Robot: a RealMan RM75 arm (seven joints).
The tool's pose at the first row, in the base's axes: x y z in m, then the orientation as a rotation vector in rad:
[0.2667 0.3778 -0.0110 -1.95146 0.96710 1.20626]
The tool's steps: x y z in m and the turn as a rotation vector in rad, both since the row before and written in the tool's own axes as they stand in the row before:
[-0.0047 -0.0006 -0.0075 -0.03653 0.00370 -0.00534]
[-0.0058 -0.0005 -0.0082 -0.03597 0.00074 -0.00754]
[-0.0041 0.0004 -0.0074 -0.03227 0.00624 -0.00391]
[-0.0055 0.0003 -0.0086 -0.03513 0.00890 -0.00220]
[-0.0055 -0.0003 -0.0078 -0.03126 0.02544 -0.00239]
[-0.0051 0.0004 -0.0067 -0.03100 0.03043 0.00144]
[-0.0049 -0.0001 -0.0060 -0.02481 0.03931 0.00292]
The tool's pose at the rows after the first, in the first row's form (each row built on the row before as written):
[0.2691 0.3732 -0.0038 -1.98406 0.94734 1.22574]
[0.2716 0.3684 0.0047 -2.01429 0.92342 1.24615]
[0.2737 0.3635 0.0113 -2.04510 0.90734 1.26090]
[0.2762 0.3582 0.0197 -2.07986 0.89268 1.27601]
[0.2789 0.3541 0.0279 -2.12514 0.88641 1.27262]
[0.2806 0.3505 0.0353 -2.17363 0.88646 1.26565]
[0.2824 0.3480 0.0424 -2.22432 0.89429 1.24556]

